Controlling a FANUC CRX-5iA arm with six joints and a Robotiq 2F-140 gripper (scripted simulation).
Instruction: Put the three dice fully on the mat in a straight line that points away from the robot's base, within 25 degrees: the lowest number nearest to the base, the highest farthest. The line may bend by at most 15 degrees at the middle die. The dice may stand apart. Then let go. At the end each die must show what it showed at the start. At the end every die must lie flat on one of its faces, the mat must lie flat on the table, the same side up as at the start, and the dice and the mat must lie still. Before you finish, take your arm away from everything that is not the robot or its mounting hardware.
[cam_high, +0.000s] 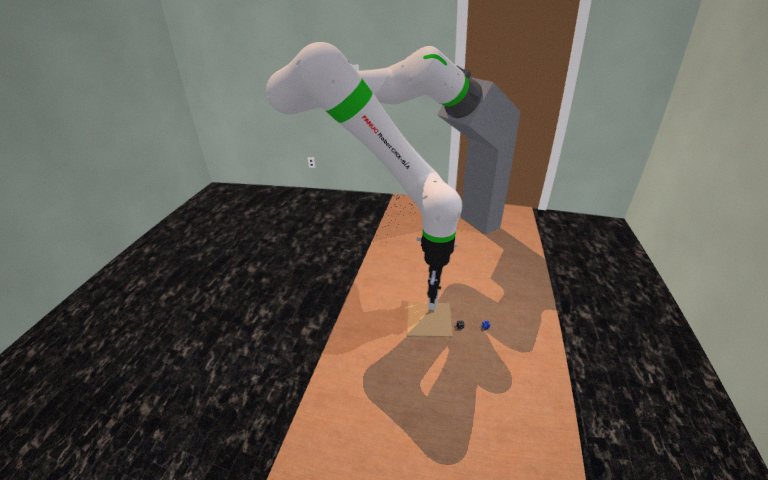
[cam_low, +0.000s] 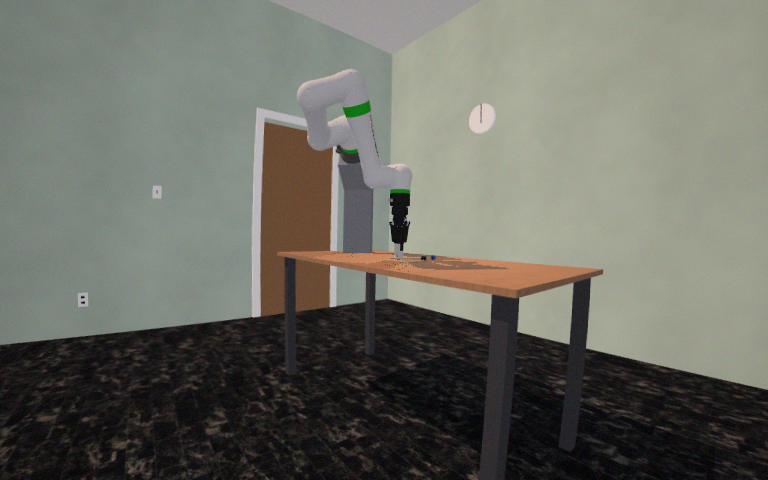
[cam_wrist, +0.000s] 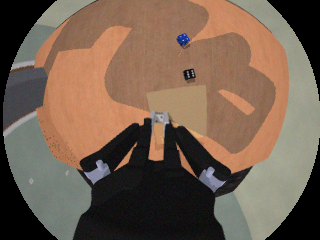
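The white die lies 20 mm below my hand. The rest, counted from my hand: tan mat 50 mm ahead, 40 mm below, 20 mm to the right; blue die 150 mm to the left, 110 mm ahead, 30 mm below; black die 90 mm ahead, 70 mm to the left, 30 mm below.
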